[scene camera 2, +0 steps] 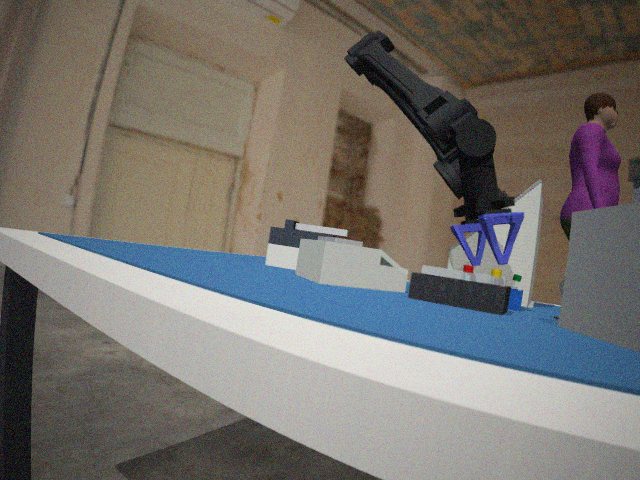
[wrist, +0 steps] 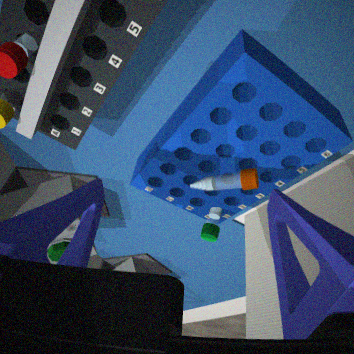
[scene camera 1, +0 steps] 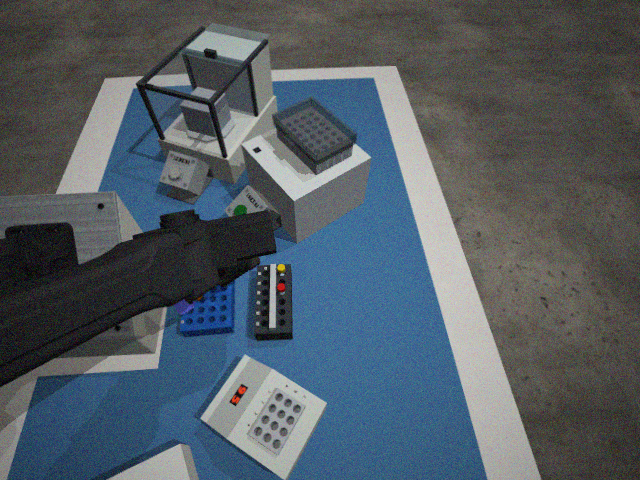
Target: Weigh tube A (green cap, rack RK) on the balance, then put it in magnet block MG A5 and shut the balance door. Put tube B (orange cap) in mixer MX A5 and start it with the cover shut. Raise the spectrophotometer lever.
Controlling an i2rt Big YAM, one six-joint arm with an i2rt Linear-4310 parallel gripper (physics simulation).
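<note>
My gripper point(scene camera 2: 490, 263) point(wrist: 185, 192) is open and empty above the blue rack point(scene camera 1: 207, 331) point(wrist: 295, 82). Tube B point(wrist: 225, 181), orange cap, lies on its side over the rack's holes in the wrist view. Tube A's green cap point(scene camera 2: 516, 277) point(wrist: 210, 231) shows at the rack's corner. The black magnet block point(scene camera 1: 273, 335) point(scene camera 2: 454, 294) point(wrist: 105, 74) holds red- and yellow-capped tubes. The balance point(scene camera 1: 263, 72) stands at the back; its door state is unclear. The mixer point(scene camera 1: 330, 198) has its smoky cover point(scene camera 1: 315, 129) down over its block. The spectrophotometer and lever are not clearly identifiable.
A green-button control box point(scene camera 1: 240, 209) sits beside the mixer, and another control box point(scene camera 1: 183, 175) before the balance. A white device with a red display point(scene camera 1: 238, 395) stands nearer. A grey panelled housing point(scene camera 1: 98, 206) is left of the rack. A white box point(scene camera 1: 160, 465) shows partly at the bottom.
</note>
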